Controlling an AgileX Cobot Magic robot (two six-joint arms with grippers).
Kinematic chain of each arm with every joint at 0, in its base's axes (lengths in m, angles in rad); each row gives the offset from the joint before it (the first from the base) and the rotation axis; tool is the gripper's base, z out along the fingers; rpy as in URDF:
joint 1: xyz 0 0 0.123 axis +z
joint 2: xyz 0 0 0 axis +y
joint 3: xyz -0.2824 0 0.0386 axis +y
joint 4: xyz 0.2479 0 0.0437 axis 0.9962 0 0.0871
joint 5: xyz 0 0 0 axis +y
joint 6: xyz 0.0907 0 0.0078 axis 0.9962 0 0.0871
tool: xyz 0 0 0 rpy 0 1.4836 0
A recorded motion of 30 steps. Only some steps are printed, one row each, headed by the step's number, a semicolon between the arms.
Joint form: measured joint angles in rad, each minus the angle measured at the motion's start. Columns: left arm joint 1, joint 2, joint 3, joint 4, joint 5, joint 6; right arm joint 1, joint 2, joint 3, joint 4, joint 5, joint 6.
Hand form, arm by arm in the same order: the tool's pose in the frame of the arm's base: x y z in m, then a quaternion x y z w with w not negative. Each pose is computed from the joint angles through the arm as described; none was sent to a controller.
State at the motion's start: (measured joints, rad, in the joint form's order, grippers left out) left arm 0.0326 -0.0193 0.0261 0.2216 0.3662 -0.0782; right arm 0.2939 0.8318 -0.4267 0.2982 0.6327 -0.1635
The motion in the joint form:
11: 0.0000 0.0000 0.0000 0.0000 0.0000 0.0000; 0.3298 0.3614 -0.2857 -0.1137 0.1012 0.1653
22: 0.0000 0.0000 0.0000 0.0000 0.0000 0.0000; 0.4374 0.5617 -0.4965 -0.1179 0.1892 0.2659
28: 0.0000 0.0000 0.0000 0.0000 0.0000 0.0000; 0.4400 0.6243 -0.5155 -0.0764 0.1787 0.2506
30: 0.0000 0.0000 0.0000 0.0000 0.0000 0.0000; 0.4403 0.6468 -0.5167 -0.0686 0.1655 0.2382
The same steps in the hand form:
11: 0.0521 0.0089 0.1732 0.01478 0.79774 0.07996 0.59750; 0.1648 0.1324 0.2425 -0.24659 0.94107 0.13893 0.18514
22: 0.0521 0.0089 0.1732 0.01478 0.79774 0.07996 0.59750; 0.1869 0.1838 0.2503 -0.25699 0.94624 0.14282 0.13486
28: 0.0521 0.0089 0.1732 0.01478 0.79774 0.07996 0.59750; 0.1935 0.1941 0.2395 -0.25283 0.94898 0.14982 0.11427
30: 0.0521 0.0089 0.1732 0.01478 0.79774 0.07996 0.59750; 0.1961 0.1970 0.2341 -0.25534 0.94880 0.14946 0.11063

